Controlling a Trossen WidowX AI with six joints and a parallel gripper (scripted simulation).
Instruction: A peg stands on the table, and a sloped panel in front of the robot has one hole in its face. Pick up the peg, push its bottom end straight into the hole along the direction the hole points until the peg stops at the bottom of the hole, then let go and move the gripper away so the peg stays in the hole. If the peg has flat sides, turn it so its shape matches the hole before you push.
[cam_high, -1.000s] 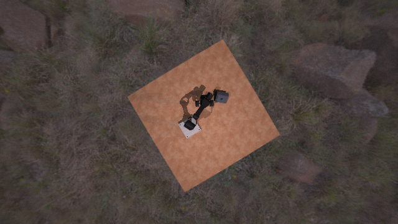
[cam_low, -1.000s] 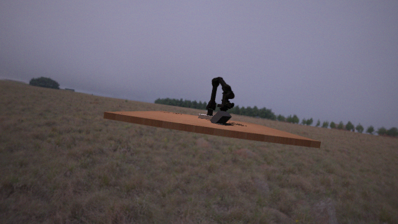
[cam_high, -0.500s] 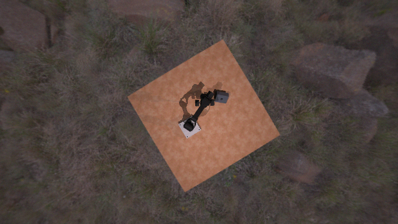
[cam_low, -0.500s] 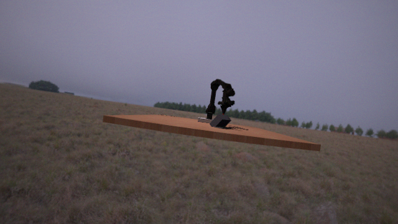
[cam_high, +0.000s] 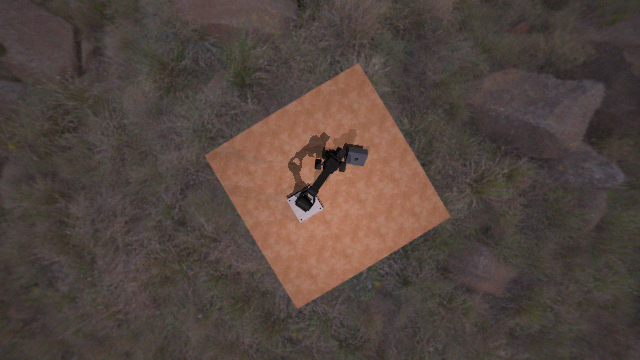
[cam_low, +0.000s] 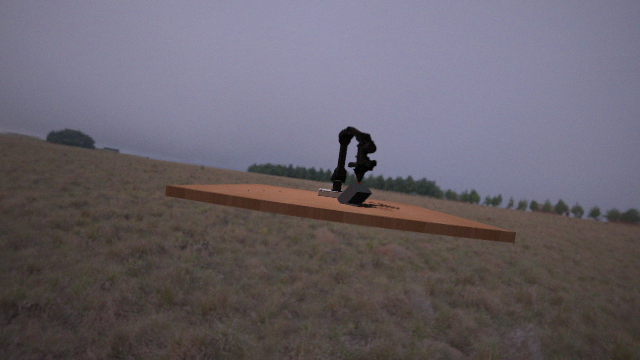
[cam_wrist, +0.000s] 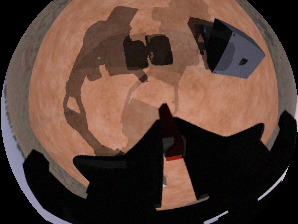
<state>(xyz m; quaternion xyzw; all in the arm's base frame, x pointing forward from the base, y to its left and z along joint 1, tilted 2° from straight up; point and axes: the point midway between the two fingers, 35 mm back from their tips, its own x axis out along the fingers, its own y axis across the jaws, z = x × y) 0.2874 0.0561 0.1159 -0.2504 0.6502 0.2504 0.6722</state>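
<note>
My gripper tip is now 190 mm short of the grey sloped panel, 80 mm to the left of it and 80 mm above it. Round my gripper tip: dark red peg 20 mm above.
</note>
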